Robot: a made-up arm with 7 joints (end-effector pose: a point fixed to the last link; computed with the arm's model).
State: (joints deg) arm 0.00 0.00 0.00 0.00 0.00 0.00 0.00
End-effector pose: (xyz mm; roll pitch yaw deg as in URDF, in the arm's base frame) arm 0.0 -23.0 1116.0 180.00 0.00 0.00
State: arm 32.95 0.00 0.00 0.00 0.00 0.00 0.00
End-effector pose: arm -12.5 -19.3 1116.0 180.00 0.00 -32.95
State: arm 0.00 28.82 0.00 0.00 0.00 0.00 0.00
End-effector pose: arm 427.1 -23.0 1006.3 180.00 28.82 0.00
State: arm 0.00 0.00 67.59 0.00 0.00 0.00 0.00
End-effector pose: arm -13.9 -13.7 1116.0 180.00 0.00 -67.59
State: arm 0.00 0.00 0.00 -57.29 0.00 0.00 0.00
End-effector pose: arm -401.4 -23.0 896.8 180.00 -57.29 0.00
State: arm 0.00 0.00 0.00 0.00 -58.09 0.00 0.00
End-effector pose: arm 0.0 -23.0 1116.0 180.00 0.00 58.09
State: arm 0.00 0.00 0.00 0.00 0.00 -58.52 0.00
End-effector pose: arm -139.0 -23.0 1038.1 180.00 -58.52 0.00
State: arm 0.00 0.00 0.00 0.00 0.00 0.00 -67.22
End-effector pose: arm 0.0 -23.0 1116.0 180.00 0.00 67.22
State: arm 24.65 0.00 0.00 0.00 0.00 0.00 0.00
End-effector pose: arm -9.6 -20.9 1116.0 180.00 0.00 -24.65
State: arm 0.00 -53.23 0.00 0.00 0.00 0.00 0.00
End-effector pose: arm -709.7 -23.0 760.4 180.00 -53.23 0.00
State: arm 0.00 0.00 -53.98 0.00 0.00 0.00 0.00
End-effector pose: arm 12.1 -16.8 1116.0 180.00 0.00 53.98
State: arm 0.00 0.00 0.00 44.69 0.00 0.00 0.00
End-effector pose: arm 335.5 -23.0 978.1 180.00 44.69 0.00
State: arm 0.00 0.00 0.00 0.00 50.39 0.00 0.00
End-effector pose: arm 0.0 -23.0 1116.0 180.00 0.00 -50.39
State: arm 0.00 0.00 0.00 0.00 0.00 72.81 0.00
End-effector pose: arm 155.7 -23.0 1001.2 180.00 72.81 0.00
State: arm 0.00 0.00 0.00 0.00 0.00 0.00 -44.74
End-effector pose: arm 0.0 -23.0 1116.0 180.00 0.00 44.74
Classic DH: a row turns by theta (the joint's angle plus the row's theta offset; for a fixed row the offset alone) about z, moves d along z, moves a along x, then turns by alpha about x. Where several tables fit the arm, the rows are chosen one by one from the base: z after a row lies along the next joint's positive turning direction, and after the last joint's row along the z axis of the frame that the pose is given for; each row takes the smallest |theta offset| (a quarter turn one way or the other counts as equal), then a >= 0, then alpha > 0; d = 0 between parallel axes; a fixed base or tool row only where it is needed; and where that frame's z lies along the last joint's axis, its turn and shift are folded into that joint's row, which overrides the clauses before.
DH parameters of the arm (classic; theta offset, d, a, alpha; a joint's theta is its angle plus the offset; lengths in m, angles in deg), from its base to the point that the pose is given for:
base (fixed): 0 0 0 180
joint 1: 0 -0.23 0 90
joint 2: 0 -0.008 0 -90
joint 3: 0 -0.409 0 90
joint 4: 0 -0.015 0 -90
joint 5: 0 -0.314 0 90
joint 6: 0 0 0 -90
joint 7: 0 -0.163 0 0

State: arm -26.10 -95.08 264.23 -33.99 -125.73 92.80 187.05
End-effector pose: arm -419.9 -504.6 84.9 43.47 -1.82 -113.06
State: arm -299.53 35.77 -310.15 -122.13 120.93 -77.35 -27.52
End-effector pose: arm 320.8 103.0 540.9 -92.85 -20.27 92.92
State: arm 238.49 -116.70 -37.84 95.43 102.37 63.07 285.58
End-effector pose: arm 192.1 -517.5 409.3 -142.32 -20.36 92.40
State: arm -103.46 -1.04 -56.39 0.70 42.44 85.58 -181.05
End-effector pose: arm -62.5 148.6 967.1 176.23 -85.08 -58.75
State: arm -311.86 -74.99 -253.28 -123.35 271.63 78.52 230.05
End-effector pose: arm 66.4 270.5 502.5 -171.19 19.01 -40.33
